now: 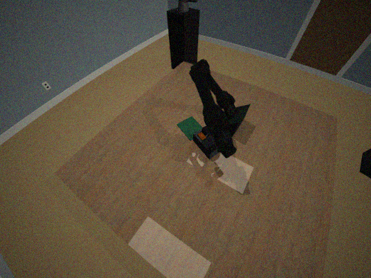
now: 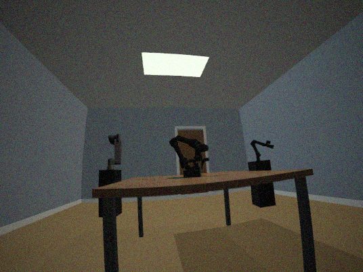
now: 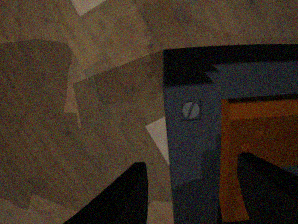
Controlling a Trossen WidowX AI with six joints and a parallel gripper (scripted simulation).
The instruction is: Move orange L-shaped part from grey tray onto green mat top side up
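Right now the orange L-shaped part is 20 mm behind my gripper tip, 50 mm to the right of it and 10 mm below it. Round my gripper tip: green mat 60 mm behind, 210 mm to the right, 80 mm below.
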